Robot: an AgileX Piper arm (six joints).
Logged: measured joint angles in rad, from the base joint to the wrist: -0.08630 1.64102 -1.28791 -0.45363 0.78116 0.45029; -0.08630 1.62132 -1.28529 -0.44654 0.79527 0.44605; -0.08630 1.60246 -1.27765 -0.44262 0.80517 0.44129; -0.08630 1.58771 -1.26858 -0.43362 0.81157 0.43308; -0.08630 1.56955 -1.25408 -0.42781 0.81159 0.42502; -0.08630 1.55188 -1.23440 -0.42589 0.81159 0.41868; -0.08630 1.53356 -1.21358 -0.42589 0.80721 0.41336; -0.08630 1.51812 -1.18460 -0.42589 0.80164 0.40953; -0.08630 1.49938 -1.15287 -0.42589 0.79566 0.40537
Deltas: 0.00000 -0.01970 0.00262 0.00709 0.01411 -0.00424; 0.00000 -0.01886 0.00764 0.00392 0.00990 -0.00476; 0.00000 -0.01475 0.00907 0.00900 0.00640 -0.00821; 0.00000 -0.01816 0.01450 0.00581 0.00002 -0.00806; 0.00000 -0.01767 0.01968 0.00192 0.00000 -0.00634; 0.00000 -0.01832 0.02082 0.00000 -0.00438 -0.00532; 0.00000 -0.01544 0.02898 0.00000 -0.00557 -0.00383; 0.00000 -0.01874 0.03173 0.00000 -0.00598 -0.00416
